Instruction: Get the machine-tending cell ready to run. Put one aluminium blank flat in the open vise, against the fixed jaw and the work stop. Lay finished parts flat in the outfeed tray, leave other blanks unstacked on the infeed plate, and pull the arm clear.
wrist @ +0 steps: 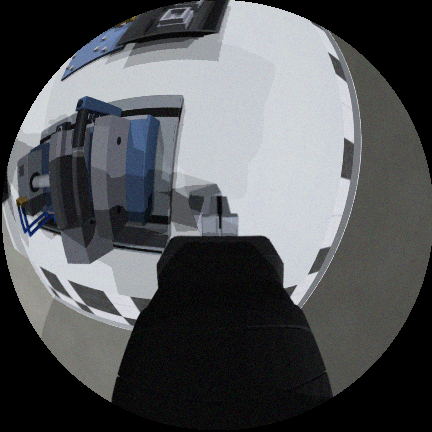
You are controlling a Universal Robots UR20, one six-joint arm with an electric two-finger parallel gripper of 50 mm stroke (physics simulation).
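Places are measured from the arm's base along level axes (x ahead, y left, z up), in metres.
Where they show: gripper, fingertip midpoint: (218,205).
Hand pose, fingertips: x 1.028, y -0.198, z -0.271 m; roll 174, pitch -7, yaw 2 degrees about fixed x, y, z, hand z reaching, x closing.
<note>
Each offset is from my fingertips to the centre of the thing. "*": to the spot under its first point.
The vise @[0.201 m back, 0.051 m left, 0.007 m up] (109,175) is at the left, on its grey base, with a gap between its grey jaws. Whether a blank lies in this gap is hard to tell, as it is dark and partly hidden. A blue arm with a black rod @[* 0.121 m back, 0.091 m left, 0.051 m up] (80,129), which looks like the work stop, reaches over the jaws' upper end. A light grey part with a square outline (176,16) lies on a dark tray @[* 0.024 m back, 0.273 m left, 0.020 m down] (206,26) at the top edge. My gripper (218,205) is shut and empty, its fingertips together to the right of the vise.
A blue plate with small studs (95,51) lies beside the dark tray at the upper left, cut by the view's edge. Blue hoses @[* 0.316 m back, 0.003 m right, 0.046 m up] (30,226) with a brass fitting @[0.280 m back, 0.044 m left, 0.061 m up] (21,201) stand at the vise's left end. The white table's checkered edge (347,157) curves along the right and bottom.
</note>
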